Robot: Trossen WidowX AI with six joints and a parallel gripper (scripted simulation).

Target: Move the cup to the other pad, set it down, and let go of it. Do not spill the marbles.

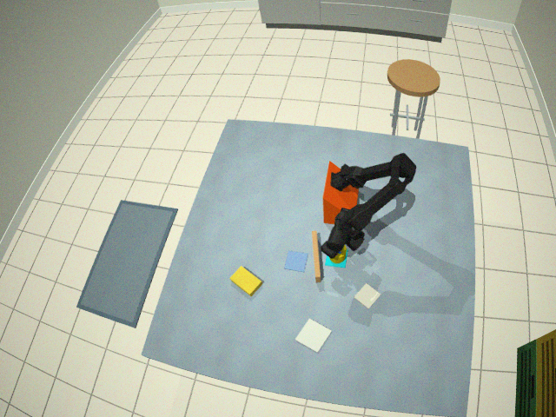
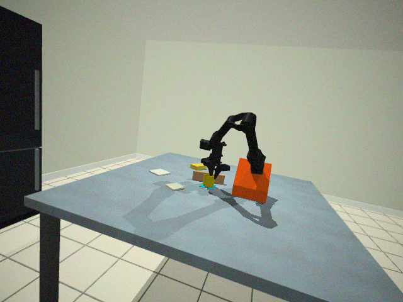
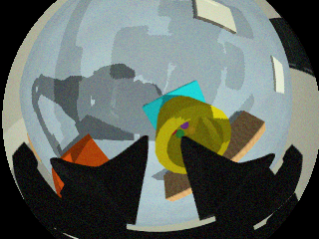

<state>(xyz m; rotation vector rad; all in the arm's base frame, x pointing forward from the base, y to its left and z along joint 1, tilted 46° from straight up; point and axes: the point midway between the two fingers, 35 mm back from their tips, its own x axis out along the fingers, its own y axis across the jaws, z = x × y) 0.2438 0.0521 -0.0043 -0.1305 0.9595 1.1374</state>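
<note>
The yellow cup lies 20 mm ahead of my gripper tip, 10 mm to the right of it and 20 mm below it. Round my gripper tip: light blue pad (50 mm ahead, 180 mm to the right, 70 mm below); wooden bar (40 mm ahead, 100 mm to the right, 40 mm below); cyan pad (20 mm ahead, 20 mm to the right, 70 mm below).
</note>
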